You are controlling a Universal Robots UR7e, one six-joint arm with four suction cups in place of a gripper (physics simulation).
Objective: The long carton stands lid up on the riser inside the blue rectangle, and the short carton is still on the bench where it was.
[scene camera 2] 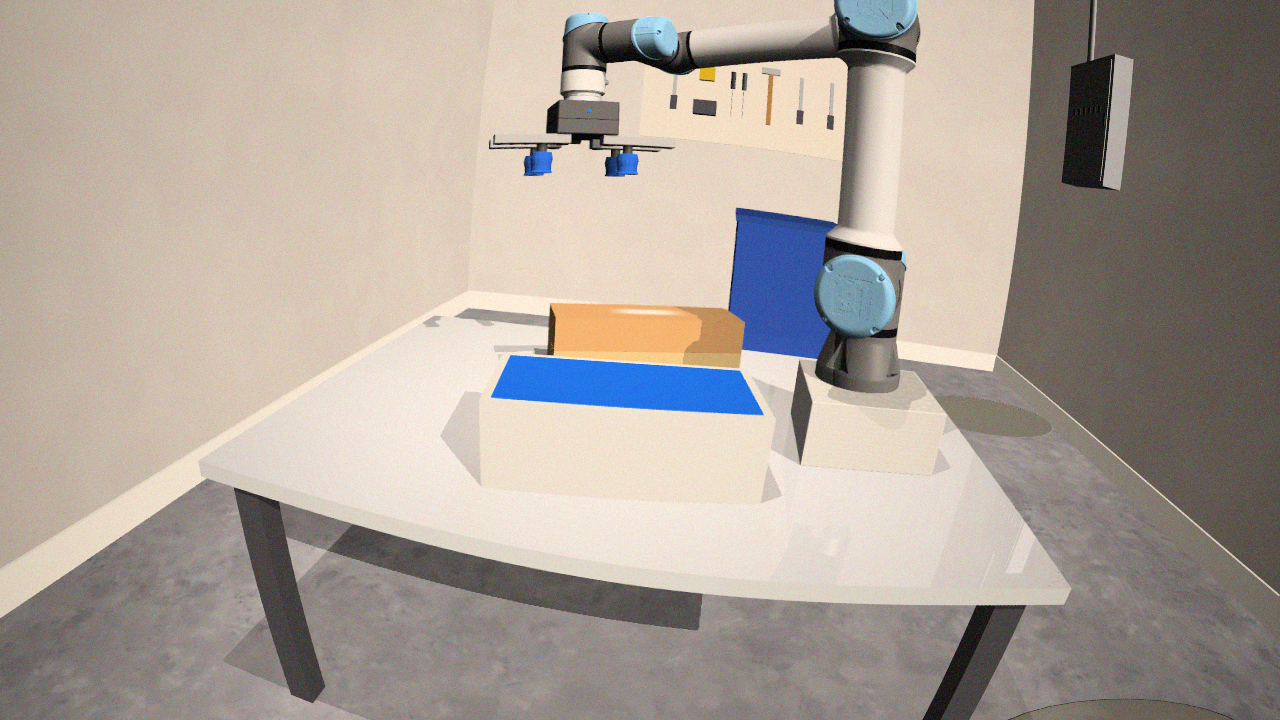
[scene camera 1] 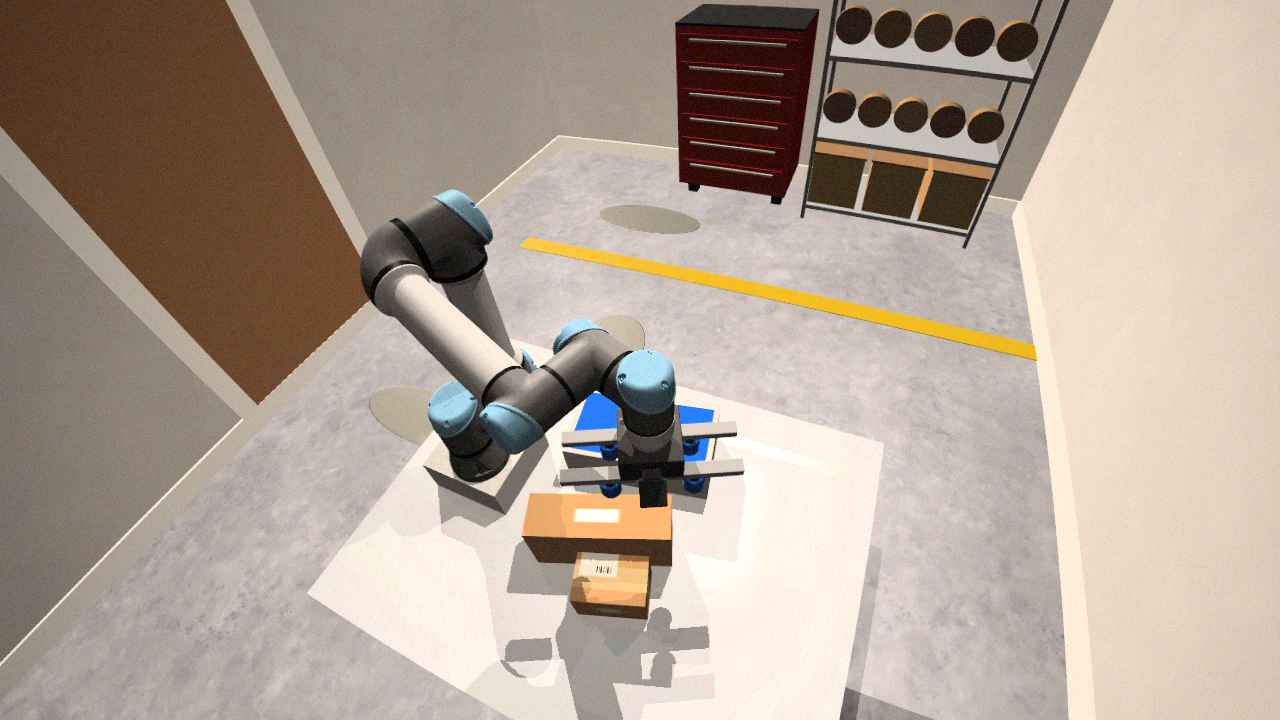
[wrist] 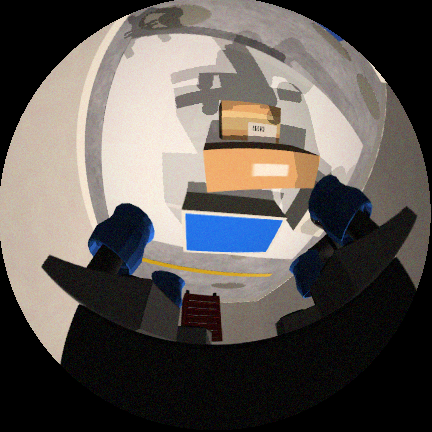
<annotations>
my suction head: holds nothing
a long carton: on the table
a riser: on the table
a short carton: on the table
</annotations>
